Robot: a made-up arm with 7 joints. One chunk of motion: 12 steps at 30 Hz.
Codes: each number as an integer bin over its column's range. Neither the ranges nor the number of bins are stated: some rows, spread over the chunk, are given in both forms.
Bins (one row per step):
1: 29 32 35 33 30 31 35
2: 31 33 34 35 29 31 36
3: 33 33 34 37 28 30 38
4: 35 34 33 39 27 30 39
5: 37 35 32 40 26 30 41
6: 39 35 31 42 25 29 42
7: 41 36 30 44 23 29 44
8: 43 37 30 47 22 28 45
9: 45 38 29 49 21 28 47
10: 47 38 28 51 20 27 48
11: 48 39 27 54 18 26 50
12: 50 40 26 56 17 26 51
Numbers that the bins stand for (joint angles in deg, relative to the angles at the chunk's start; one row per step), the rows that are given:
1: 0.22 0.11 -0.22 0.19 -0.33 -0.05 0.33
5: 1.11 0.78 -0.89 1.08 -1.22 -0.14 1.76
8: 1.78 1.22 -1.33 1.97 -2.11 -0.33 2.71
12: 2.56 1.89 -2.22 3.11 -3.22 -0.52 4.14
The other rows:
2: 0.44 0.33 -0.44 0.44 -0.56 -0.05 0.57
3: 0.67 0.33 -0.44 0.70 -0.78 -0.14 1.05
4: 0.89 0.56 -0.67 0.95 -1.00 -0.14 1.29
6: 1.33 0.78 -1.11 1.33 -1.44 -0.24 2.00
7: 1.56 1.00 -1.33 1.59 -1.89 -0.24 2.48
9: 2.00 1.44 -1.56 2.22 -2.33 -0.33 3.19
10: 2.22 1.44 -1.78 2.48 -2.56 -0.43 3.43
11: 2.33 1.67 -2.00 2.86 -3.00 -0.52 3.90

